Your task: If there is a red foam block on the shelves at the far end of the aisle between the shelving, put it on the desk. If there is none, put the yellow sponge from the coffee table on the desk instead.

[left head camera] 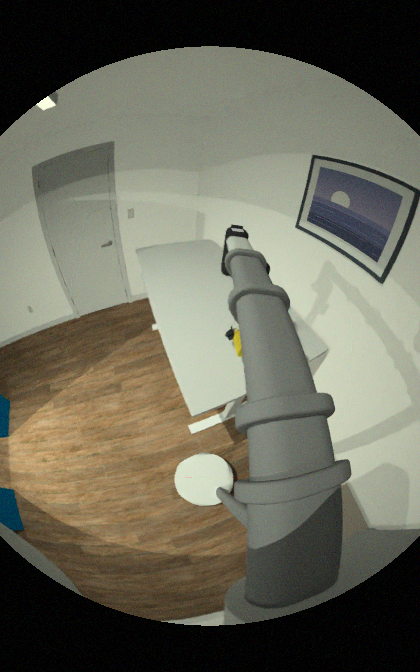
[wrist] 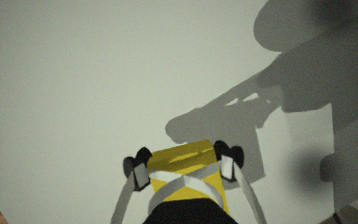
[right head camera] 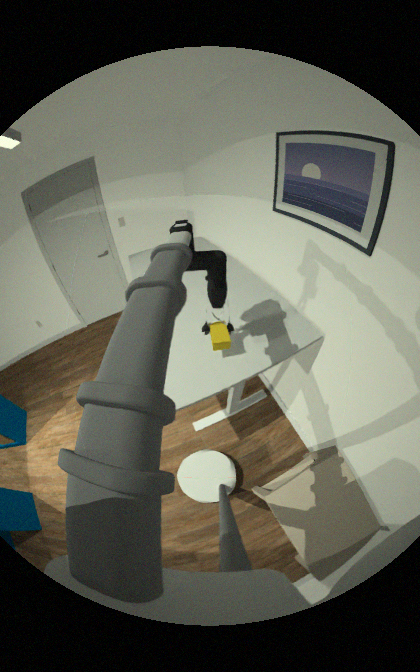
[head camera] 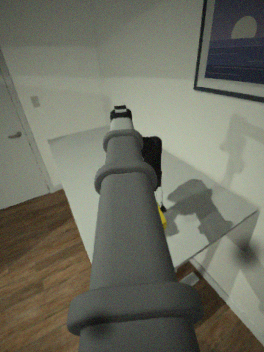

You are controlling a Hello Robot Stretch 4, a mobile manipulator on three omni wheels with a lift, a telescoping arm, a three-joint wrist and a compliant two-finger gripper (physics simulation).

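Places are measured from the robot's base along level axes (x ahead, y left, z up), in metres.
Pixels of known places: gripper, between the fingertips: [wrist: 182,156].
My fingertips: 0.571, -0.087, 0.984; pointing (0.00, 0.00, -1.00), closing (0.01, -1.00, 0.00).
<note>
Behind a point stands the place of what it marks, as x, y, z.
The yellow sponge [head camera: 162,219] {0.502, -0.117, 1.033} [left head camera: 238,343] [right head camera: 220,337] [wrist: 192,192] {0.549, -0.093, 1.034} is between the two fingertips of my gripper [right head camera: 218,328] [wrist: 182,156] {0.571, -0.087, 0.984}, which is shut on it. The arm hides part of the sponge in the head and left head views. The white desk [head camera: 80,175] {0.997, 0.292, 0.922} [left head camera: 185,300] [right head camera: 192,372] [wrist: 75,75] {0.684, 0.054, 0.922} lies below the gripper and sponge, which are over its near part. Their shadow falls on the desk top to the right, apart from the sponge, so the sponge looks held above the surface. The red foam block, the shelves and the coffee table do not show.
A wall with a framed picture [head camera: 235,60] {0.879, -0.484, 1.506} [left head camera: 355,215] [right head camera: 327,187] runs along the desk's right side. A round white top [left head camera: 202,479] [right head camera: 202,475] stands before the near edge. A beige object [right head camera: 345,530] is near the right wall. Blue pieces [left head camera: 7,510] [right head camera: 17,510] are at the far left.
</note>
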